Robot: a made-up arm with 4 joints. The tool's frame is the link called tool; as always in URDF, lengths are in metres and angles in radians.
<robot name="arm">
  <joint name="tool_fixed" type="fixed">
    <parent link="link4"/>
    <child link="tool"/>
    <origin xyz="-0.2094 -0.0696 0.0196" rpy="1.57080 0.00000 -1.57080"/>
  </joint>
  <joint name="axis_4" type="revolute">
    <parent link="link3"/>
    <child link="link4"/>
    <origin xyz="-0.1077 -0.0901 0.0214"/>
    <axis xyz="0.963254 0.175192 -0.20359"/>
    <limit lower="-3.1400" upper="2.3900" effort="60" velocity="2.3"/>
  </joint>
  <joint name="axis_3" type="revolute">
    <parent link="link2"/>
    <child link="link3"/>
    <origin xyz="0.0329 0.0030 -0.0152"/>
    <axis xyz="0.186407 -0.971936 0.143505"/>
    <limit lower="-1.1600" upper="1.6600" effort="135" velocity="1"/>
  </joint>
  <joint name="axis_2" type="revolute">
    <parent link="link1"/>
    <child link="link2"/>
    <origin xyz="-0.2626 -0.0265 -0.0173"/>
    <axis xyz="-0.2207 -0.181 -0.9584"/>
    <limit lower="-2.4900" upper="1.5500" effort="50" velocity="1.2"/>
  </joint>
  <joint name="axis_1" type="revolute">
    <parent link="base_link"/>
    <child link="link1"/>
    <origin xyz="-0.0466 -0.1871 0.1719"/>
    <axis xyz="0 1 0"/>
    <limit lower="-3.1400" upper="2.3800" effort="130" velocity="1"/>
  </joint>
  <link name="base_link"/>
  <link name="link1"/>
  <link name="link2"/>
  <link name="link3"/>
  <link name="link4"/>
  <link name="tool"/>
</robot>
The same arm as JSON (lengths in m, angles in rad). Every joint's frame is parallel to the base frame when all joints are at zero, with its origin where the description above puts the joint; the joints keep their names.
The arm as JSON. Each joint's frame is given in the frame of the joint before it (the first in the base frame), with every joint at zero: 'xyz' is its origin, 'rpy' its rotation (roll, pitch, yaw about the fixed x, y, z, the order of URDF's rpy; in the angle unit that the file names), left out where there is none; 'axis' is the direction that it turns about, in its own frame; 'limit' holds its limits. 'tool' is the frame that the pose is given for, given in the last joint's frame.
{"units": {"length": "m", "angle": "rad"}, "joints": [{"name": "axis_1", "type": "revolute", "origin": {"xyz": [-0.0466, -0.1871, 0.1719]}, "axis": [0.0, 1.0, 0.0], "limit": {"lower": -3.14, "upper": 2.38}}, {"name": "axis_2", "type": "revolute", "origin": {"xyz": [-0.2626, -0.0265, -0.0173]}, "axis": [-0.2207, -0.181, -0.9584], "limit": {"lower": -2.49, "upper": 1.55}}, {"name": "axis_3", "type": "revolute", "origin": {"xyz": [0.0329, 0.003, -0.0152]}, "axis": [0.186407, -0.971936, 0.143505], "limit": {"lower": -1.16, "upper": 1.66}}, {"name": "axis_4", "type": "revolute", "origin": {"xyz": [-0.1077, -0.0901, 0.0214]}, "axis": [0.963254, 0.175192, -0.20359], "limit": {"lower": -3.14, "upper": 2.39}}], "tool": {"origin": {"xyz": [-0.2094, -0.0696, 0.0196], "rpy": [1.5708, 0.0, -1.5708]}}}
